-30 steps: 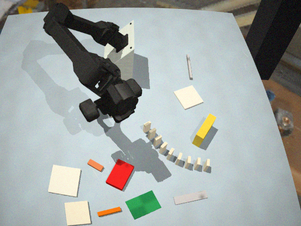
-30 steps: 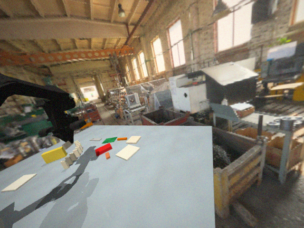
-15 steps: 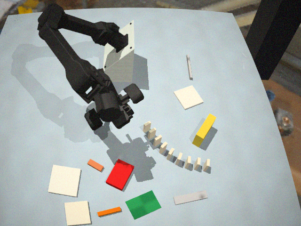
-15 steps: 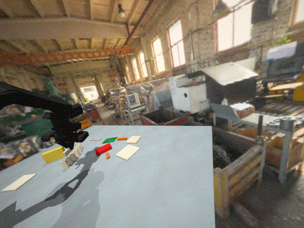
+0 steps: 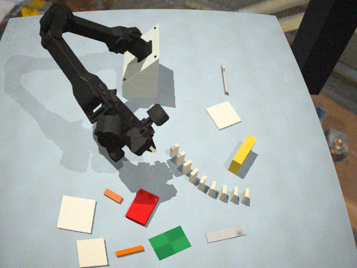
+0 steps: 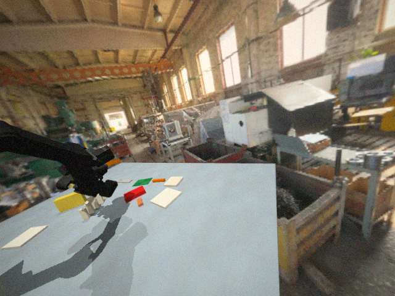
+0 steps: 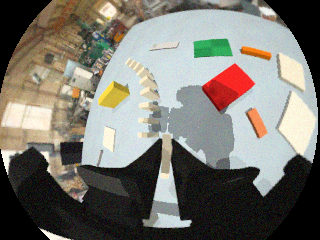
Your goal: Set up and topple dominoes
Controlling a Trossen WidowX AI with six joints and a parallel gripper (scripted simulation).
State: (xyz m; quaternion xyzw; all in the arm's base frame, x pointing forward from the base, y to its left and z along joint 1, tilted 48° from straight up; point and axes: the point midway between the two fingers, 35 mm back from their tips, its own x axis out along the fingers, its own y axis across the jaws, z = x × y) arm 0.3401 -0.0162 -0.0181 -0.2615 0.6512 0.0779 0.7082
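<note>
My gripper tip is now 14 cm short of the red block, 9 cm above it and 3 cm to the left of it. From my gripper tip the other things lie so: yellow block 28 cm to the left, 6 cm below, 2 cm behind; then brown piece 12 cm to the right, 10 cm ahead, 9 cm below; then green tile 25 cm ahead, 10 cm below, 4 cm to the left.
</note>
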